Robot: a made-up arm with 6 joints.
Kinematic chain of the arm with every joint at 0, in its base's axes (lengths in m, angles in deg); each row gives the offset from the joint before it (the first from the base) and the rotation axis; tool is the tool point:
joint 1: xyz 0 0 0.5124 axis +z
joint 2: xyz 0 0 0 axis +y
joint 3: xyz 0 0 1.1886 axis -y
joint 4: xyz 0 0 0 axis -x
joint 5: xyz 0.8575 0 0 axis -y
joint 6: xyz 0 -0.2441 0 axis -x
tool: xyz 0 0 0
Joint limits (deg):
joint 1: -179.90..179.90
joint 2: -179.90..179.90
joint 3: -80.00..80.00
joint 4: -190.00..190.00
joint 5: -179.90..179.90
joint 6: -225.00..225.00
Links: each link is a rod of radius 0.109 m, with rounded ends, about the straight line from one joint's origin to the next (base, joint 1, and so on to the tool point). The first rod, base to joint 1, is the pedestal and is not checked.
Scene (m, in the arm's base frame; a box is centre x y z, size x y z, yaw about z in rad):
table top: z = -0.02
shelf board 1: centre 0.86 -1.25 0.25 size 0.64 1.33 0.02 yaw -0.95
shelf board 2: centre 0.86 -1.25 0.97 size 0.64 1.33 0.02 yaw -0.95
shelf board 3: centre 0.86 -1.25 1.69 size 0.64 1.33 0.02 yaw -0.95
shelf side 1: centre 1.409 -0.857 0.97 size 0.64 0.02 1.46 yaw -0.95
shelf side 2: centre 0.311 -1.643 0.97 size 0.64 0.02 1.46 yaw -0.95
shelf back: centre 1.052 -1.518 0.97 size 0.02 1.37 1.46 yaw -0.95
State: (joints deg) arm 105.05 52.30 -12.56 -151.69 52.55 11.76
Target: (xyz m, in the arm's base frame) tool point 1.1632 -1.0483 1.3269
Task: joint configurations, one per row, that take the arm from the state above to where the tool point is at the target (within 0.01 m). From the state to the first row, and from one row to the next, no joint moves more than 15 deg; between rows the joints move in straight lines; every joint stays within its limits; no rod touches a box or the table.
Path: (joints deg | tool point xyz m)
1: 91.36 48.25 -12.05 -150.79 52.55 11.76 | -0.2417 1.2027 0.5000
2: 77.67 44.20 -11.54 -149.90 52.55 11.76 | 0.0521 1.2274 0.5869
3: 63.97 40.15 -11.03 -149.00 52.55 11.76 | 0.3412 1.1755 0.6740
4: 50.28 36.10 -10.52 -148.11 52.55 11.76 | 0.6046 1.0520 0.7610
5: 36.59 32.05 -10.01 -147.21 52.55 11.76 | 0.8242 0.8674 0.8472
6: 22.90 28.00 -9.49 -146.32 52.55 11.76 | 0.9859 0.6370 0.9326
7: 9.21 23.95 -8.98 -145.42 52.55 11.76 | 1.0802 0.3788 1.0162
8: -4.48 19.90 -8.47 -144.53 52.55 11.76 | 1.1040 0.1129 1.0979
9: -18.18 15.85 -7.96 -143.63 52.55 11.76 | 1.0596 -0.1411 1.1772
10: -31.87 11.80 -7.45 -142.74 52.55 11.76 | 0.9551 -0.3651 1.2536
11: -45.56 7.75 -6.94 -141.84 52.55 11.76 | 0.8032 -0.5450 1.3268
12: -46.98 17.15 6.76 -144.70 52.55 11.76 | 0.9429 -0.7184 1.3548
13: -48.40 26.56 20.46 -147.57 52.55 11.76 | 1.0638 -0.8878 1.3543
14: -49.82 35.97 34.16 -150.43 52.55 11.76 | 1.1632 -1.0483 1.3269

